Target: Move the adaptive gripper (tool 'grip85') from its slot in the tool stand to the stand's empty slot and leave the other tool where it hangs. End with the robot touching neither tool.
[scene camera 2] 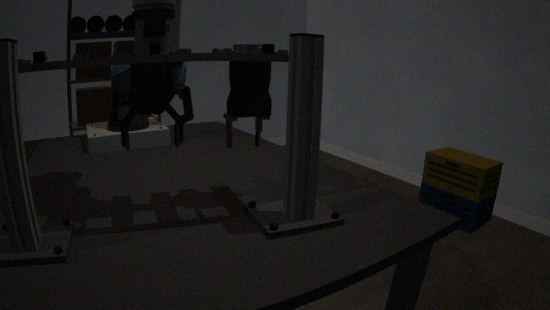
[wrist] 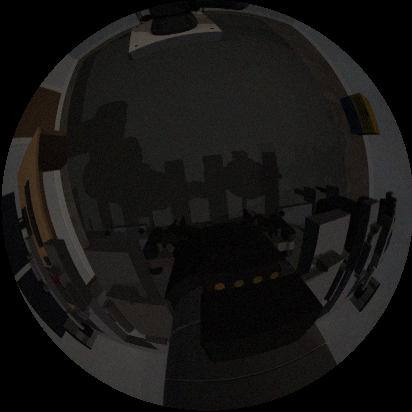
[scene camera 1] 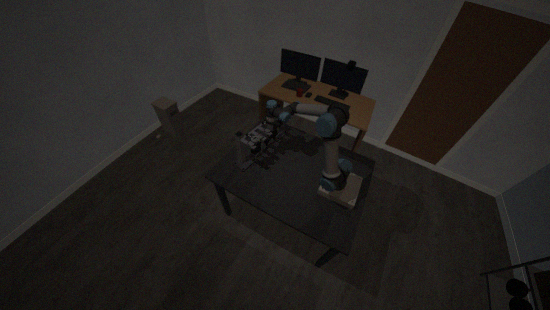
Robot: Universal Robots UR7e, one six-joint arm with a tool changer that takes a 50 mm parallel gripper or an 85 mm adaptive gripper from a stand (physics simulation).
I see a parallel gripper [scene camera 2: 249,80].
The parallel gripper shows as well in the wrist view [wrist: 334,200].
